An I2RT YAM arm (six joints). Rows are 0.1 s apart.
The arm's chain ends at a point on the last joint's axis. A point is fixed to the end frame.
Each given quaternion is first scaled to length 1.
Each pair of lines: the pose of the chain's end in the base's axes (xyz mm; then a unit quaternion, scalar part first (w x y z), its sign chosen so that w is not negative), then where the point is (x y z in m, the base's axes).
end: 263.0, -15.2, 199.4, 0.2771, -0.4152, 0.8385, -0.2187
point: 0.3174 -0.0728 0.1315
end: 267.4, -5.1, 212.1, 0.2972, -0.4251, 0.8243, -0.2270
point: 0.3266 -0.0614 0.1472
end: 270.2, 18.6, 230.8, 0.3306, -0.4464, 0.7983, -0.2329
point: 0.3373 -0.0337 0.1704
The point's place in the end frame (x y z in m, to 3 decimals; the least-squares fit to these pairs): 0.039 -0.023 0.094
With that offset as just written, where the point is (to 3 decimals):
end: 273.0, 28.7, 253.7, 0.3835, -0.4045, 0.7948, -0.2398
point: 0.344 -0.023 0.198
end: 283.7, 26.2, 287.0, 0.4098, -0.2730, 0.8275, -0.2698
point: 0.347 -0.037 0.233
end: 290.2, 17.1, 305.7, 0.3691, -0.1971, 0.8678, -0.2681
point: 0.338 -0.052 0.244
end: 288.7, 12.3, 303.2, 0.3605, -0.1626, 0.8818, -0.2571
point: 0.332 -0.056 0.238
